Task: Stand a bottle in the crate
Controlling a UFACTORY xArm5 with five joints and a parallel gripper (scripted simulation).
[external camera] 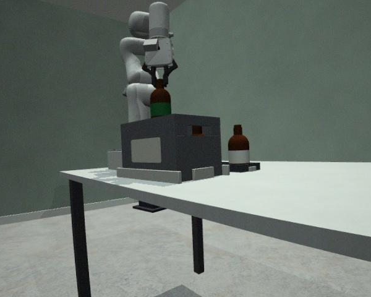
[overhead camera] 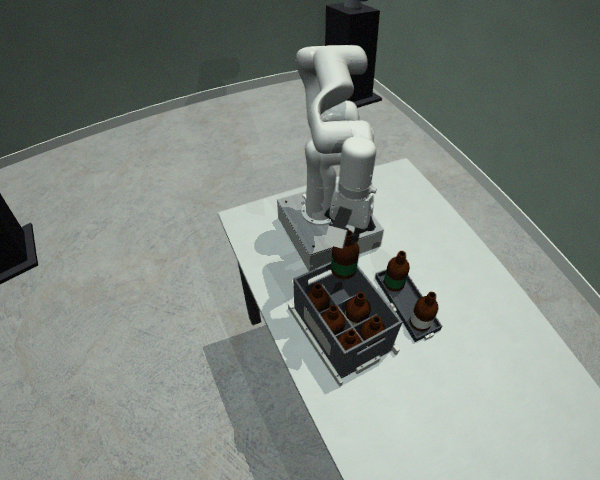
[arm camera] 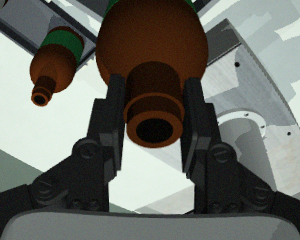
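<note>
My gripper is now 250 mm above the dark grey crate, 90 mm short of it and 50 mm to the left of it. The rest, counted from my hand: dark tray (320 mm below, 190 mm to the left, 120 mm ahead).
</note>
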